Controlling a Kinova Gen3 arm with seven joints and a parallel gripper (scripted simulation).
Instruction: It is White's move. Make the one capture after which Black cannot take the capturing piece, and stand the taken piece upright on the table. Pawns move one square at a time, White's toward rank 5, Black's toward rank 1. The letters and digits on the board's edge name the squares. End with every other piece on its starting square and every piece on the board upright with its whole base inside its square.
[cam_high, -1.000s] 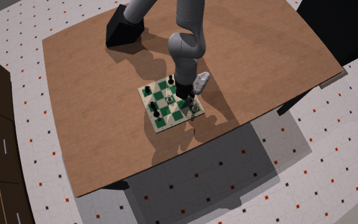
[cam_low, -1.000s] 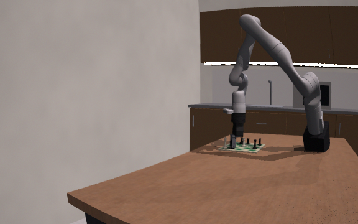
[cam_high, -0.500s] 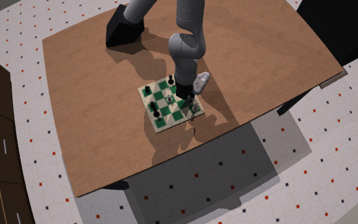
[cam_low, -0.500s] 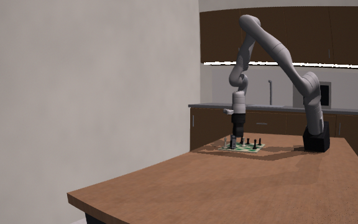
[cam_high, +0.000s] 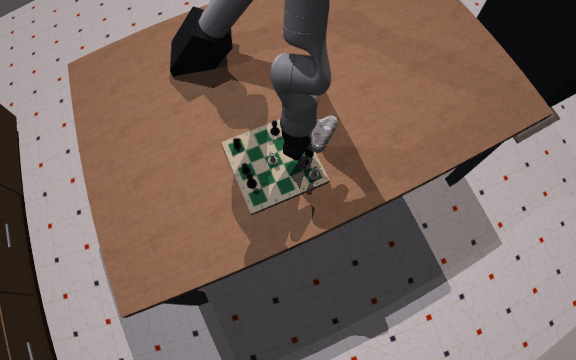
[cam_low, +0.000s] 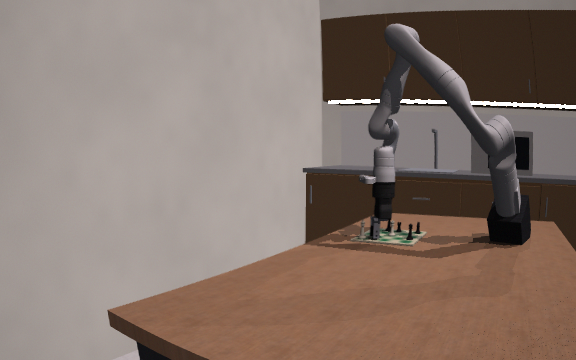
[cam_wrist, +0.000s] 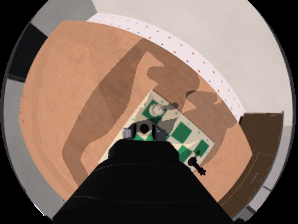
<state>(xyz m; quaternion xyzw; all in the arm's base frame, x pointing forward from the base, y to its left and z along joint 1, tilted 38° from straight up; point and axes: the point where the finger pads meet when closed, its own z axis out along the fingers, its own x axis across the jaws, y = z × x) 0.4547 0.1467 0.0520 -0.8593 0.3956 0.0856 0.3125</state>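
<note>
Now: the cream chessboard 3 cm behind my hand, 8 cm to the right of it and 3 cm below it.
</note>
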